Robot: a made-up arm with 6 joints.
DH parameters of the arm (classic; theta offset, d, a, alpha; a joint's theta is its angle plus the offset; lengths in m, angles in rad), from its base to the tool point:
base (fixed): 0.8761 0 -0.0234 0
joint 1: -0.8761 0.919 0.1 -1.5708
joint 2: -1.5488 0 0.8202 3.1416
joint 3: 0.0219 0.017 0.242 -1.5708
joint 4: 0 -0.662 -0.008 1.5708
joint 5: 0 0.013 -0.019 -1.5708
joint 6: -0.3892 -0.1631 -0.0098 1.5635
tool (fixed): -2.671 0.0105 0 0
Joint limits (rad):
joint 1: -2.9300..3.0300
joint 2: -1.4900..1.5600
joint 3: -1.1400..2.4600
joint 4: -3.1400..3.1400
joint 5: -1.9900..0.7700
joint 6: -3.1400..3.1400
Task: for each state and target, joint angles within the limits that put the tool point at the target. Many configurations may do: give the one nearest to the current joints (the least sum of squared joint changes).
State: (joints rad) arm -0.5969 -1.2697 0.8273 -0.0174 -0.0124 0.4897
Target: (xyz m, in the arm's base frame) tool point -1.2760 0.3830 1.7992
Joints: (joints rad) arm -0.3393 -1.1399 1.0711 0.0158 0.1897 0.4995
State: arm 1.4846 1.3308 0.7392 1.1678 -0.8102 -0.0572
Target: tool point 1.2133 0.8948 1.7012
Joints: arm 0.7339 0.9594 1.0894 1.3132 -0.6058 -0.0365
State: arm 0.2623 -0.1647 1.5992 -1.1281 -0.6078 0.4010
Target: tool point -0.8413 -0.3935 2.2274
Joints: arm 0.4727 -0.5934 1.4843 -1.1807 -0.2323 0.4090
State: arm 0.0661 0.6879 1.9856 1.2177 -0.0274 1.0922
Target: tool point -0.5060 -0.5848 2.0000
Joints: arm 0.7220 -0.0666 2.4600 1.3560 -0.3314 1.0733
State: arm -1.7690 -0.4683 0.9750 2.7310 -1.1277 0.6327
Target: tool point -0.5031 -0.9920 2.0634
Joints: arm -1.9666 0.3011 0.2547 2.6381 -1.1262 0.6298
